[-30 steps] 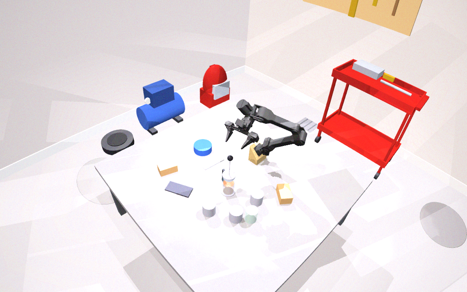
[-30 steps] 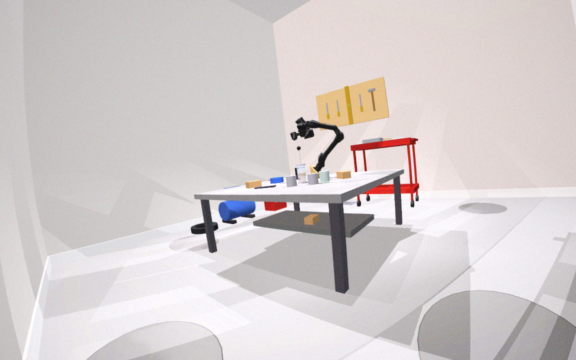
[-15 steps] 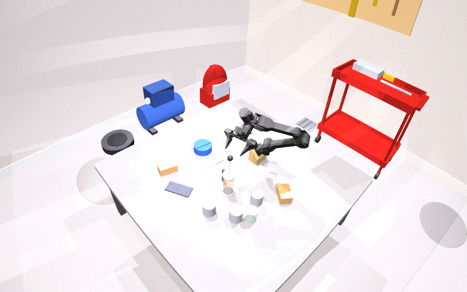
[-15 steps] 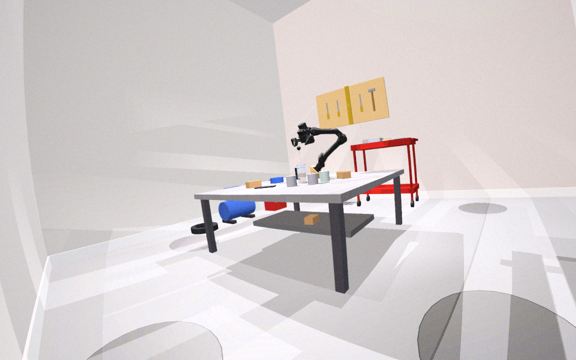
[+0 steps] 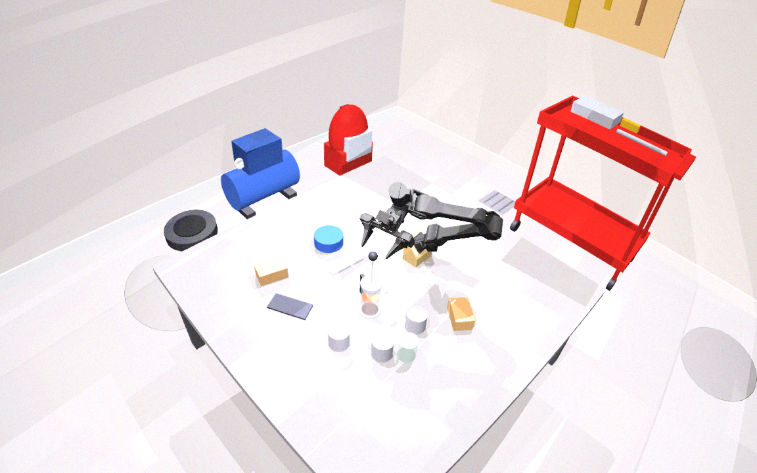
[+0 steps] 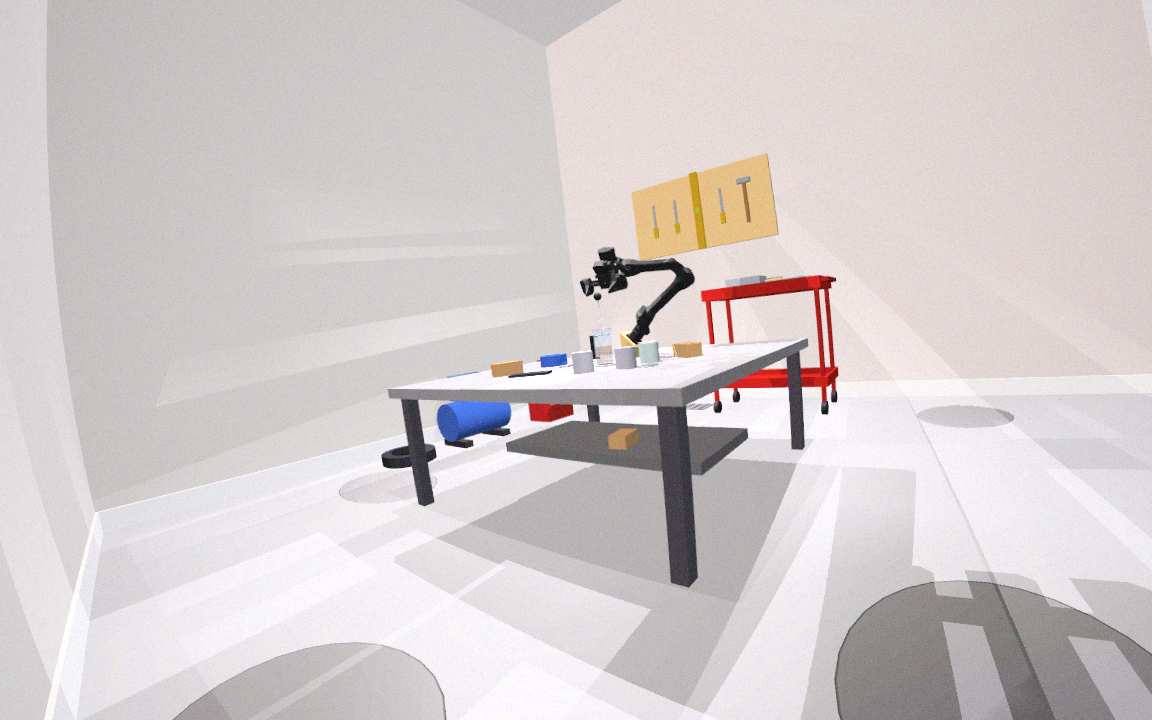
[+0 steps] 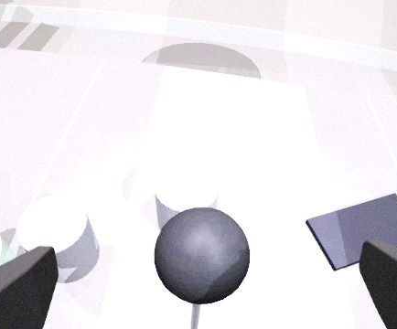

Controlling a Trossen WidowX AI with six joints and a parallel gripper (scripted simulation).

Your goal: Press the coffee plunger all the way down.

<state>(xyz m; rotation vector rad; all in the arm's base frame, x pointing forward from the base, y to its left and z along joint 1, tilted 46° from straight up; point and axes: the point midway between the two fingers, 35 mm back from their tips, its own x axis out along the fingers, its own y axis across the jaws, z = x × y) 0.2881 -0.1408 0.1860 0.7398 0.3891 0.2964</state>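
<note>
Right now my gripper tip is 14 cm above the coffee press and 1 cm to the left of it. Round my gripper tip: pale green cup: 23 cm below, 22 cm to the left, 7 cm ahead; blue disc: 36 cm to the right, 25 cm below, 15 cm behind; dark flat plate: 27 cm below, 21 cm to the right, 19 cm ahead.
</note>
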